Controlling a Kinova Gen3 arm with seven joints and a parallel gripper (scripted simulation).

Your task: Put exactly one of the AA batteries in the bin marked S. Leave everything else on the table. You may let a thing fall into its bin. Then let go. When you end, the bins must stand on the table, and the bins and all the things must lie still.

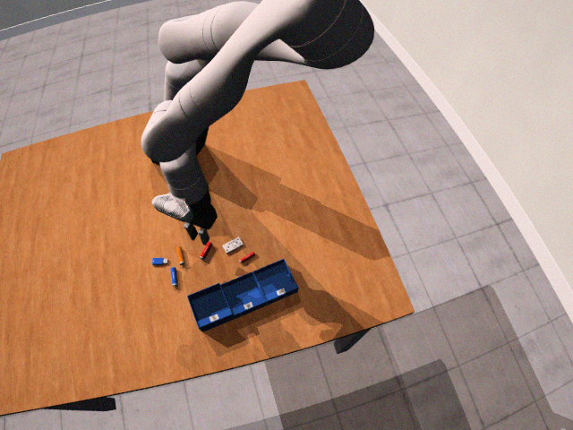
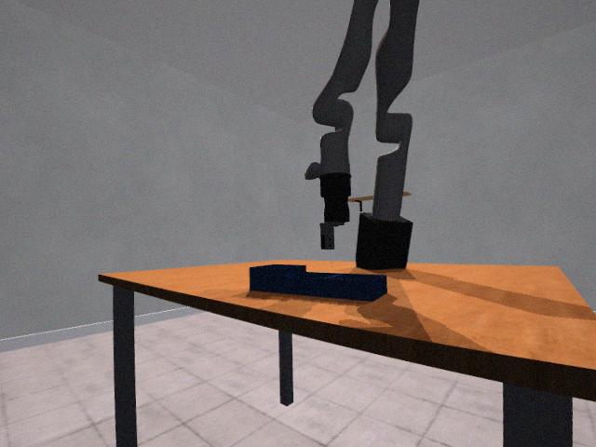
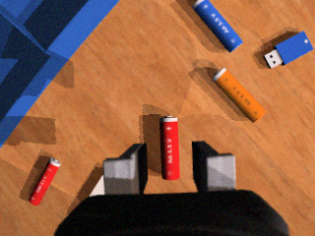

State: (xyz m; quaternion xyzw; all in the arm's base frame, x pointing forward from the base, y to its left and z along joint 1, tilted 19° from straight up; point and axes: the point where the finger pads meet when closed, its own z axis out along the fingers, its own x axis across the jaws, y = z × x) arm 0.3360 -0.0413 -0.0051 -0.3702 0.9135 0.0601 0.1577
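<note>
Right now my hand is 9 cm above the red AA battery. The rest, counted from my hand: orange AA battery: 9 cm below, 7 cm to the right, 1 cm behind; then blue battery: 10 cm to the right, 9 cm below, 4 cm ahead; then white domino: 9 cm below, 7 cm to the left, 1 cm ahead.
</note>
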